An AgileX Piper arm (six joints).
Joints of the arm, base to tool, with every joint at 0 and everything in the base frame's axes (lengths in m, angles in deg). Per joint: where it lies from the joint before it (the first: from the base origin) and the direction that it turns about. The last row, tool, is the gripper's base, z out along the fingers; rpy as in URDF.
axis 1: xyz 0 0 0.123 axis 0 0 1
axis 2: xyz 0 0 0 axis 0 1 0
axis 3: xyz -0.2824 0 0.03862 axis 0 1 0
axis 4: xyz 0.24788 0 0.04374 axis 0.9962 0 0.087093
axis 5: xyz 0 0 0 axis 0 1 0
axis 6: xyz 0.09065 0 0.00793 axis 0.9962 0 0.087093
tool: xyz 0 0 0 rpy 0 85.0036 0
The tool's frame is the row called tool.
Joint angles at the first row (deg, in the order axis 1, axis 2, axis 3, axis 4, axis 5, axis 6):
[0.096 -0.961 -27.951 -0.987 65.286 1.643]
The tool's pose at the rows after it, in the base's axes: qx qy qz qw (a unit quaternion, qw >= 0); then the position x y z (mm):
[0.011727, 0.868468, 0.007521, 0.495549, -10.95, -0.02, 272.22]
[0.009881, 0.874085, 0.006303, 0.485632, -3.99, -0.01, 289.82]
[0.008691, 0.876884, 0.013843, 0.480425, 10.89, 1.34, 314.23]
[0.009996, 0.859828, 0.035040, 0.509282, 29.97, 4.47, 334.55]
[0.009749, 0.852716, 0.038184, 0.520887, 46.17, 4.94, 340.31]
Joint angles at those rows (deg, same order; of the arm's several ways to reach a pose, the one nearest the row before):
[0.097 -0.800 -28.909 -0.001 65.286 1.644]
[0.098 4.153 -32.420 -0.002 65.151 1.393]
[0.095 11.143 -37.069 0.930 63.477 1.272]
[0.100 16.386 -39.734 3.318 57.033 1.276]
[0.101 19.876 -39.993 3.872 52.248 0.911]

